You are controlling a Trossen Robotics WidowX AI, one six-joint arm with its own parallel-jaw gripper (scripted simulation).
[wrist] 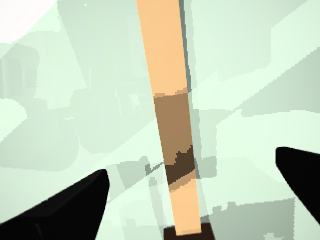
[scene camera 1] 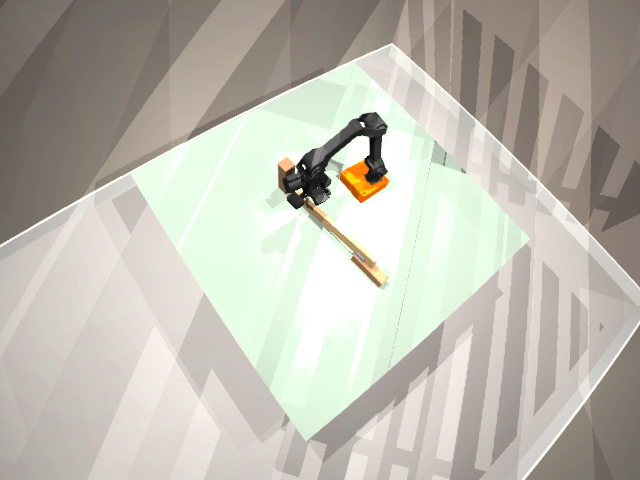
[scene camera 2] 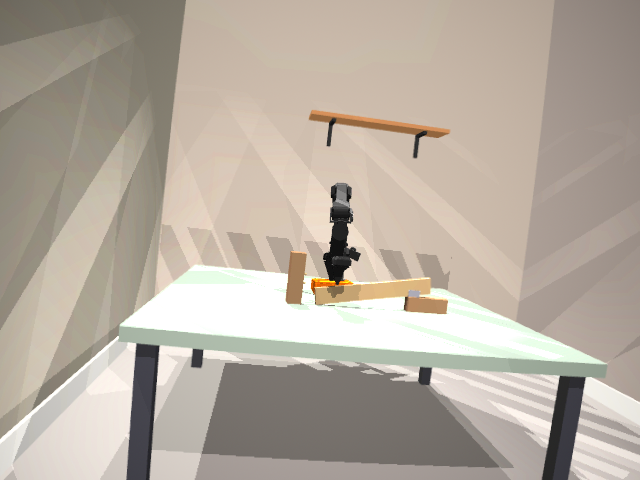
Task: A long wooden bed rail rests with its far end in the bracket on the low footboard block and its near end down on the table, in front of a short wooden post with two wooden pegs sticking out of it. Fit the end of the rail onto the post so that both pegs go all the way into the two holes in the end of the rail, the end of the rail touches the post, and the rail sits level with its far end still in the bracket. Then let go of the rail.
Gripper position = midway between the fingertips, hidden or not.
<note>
My gripper (scene camera 2: 334, 282) is open, holding nothing. I also see a wooden rail (scene camera 2: 390, 289).
The wooden rail is seen too in scene camera 1 (scene camera 1: 347, 239). My gripper also shows in the wrist view (wrist: 189, 166) and in scene camera 1 (scene camera 1: 307, 200).
</note>
